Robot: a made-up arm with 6 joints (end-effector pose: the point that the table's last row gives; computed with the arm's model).
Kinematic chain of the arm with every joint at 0, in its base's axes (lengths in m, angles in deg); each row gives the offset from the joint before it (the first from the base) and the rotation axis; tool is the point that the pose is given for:
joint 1: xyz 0 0 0.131 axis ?
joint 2: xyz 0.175 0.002 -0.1 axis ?
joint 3: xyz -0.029 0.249 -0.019 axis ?
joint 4: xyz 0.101 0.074 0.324 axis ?
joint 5: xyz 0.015 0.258 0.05 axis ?
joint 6: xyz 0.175 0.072 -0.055 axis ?
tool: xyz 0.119 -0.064 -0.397
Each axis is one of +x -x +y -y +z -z.
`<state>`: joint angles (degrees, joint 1 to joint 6).
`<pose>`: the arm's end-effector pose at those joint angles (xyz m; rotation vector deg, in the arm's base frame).
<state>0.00 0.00 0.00 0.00 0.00 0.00</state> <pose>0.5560 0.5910 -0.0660 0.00 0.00 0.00</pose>
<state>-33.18 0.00 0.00 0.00 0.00 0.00</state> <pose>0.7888 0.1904 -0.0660 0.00 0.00 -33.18</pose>
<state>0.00 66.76 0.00 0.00 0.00 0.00</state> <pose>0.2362 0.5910 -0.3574 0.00 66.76 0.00</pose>
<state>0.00 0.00 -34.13 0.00 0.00 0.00</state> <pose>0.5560 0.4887 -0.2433 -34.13 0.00 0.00</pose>
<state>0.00 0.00 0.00 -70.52 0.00 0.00</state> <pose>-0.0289 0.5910 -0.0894 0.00 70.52 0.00</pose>
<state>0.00 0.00 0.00 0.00 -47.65 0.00</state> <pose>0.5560 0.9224 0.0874 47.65 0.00 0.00</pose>
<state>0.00 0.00 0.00 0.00 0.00 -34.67</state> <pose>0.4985 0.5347 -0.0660 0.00 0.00 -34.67</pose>
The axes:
joint 1: +z
joint 2: +y
joint 3: +x
joint 4: -y
joint 5: -x
joint 6: +z

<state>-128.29 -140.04 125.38 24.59 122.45 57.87</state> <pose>-0.3028 -0.0998 0.5733 -131.88 -18.95 -42.74</pose>
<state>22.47 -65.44 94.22 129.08 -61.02 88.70</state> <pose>-0.3827 -0.5188 0.2672 1.93 145.22 49.88</pose>
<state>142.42 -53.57 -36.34 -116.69 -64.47 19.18</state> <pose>-0.8776 -0.4750 -0.3405 -3.89 63.09 79.36</pose>
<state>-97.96 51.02 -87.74 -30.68 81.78 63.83</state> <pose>0.2209 -0.4237 -0.1128 23.03 154.70 67.25</pose>
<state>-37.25 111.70 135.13 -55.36 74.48 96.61</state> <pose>0.2953 0.1553 0.0517 105.20 -48.30 21.83</pose>
